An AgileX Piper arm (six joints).
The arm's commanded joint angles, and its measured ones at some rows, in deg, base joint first. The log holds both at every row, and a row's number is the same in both.
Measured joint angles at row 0: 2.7, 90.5, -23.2, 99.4, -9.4, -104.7
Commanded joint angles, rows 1 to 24: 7.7, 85.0, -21.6, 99.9, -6.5, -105.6; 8.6, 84.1, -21.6, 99.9, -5.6, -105.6; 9.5, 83.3, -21.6, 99.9, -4.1, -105.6; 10.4, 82.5, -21.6, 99.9, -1.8, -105.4; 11.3, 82.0, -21.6, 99.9, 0.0, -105.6; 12.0, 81.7, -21.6, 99.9, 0.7, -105.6; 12.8, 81.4, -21.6, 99.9, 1.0, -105.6; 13.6, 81.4, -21.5, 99.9, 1.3, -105.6; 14.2, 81.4, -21.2, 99.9, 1.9, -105.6; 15.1, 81.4, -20.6, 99.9, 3.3, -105.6; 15.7, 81.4, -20.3, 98.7, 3.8, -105.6; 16.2, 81.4, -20.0, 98.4, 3.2, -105.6; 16.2, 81.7, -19.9, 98.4, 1.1, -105.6; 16.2, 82.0, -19.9, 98.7, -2.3, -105.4; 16.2, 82.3, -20.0, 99.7, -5.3, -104.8; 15.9, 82.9, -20.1, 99.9, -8.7, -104.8; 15.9, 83.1, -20.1, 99.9, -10.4, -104.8; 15.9, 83.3, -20.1, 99.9, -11.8, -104.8; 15.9, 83.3, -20.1, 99.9, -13.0, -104.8; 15.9, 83.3, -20.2, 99.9, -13.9, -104.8; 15.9, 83.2, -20.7, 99.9, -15.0, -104.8; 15.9, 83.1, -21.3, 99.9, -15.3, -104.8; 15.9, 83.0, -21.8, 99.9, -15.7, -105.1; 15.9, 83.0, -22.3, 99.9, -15.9, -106.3
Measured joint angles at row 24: 16.0, 83.2, -20.4, 99.5, -13.4, -105.0
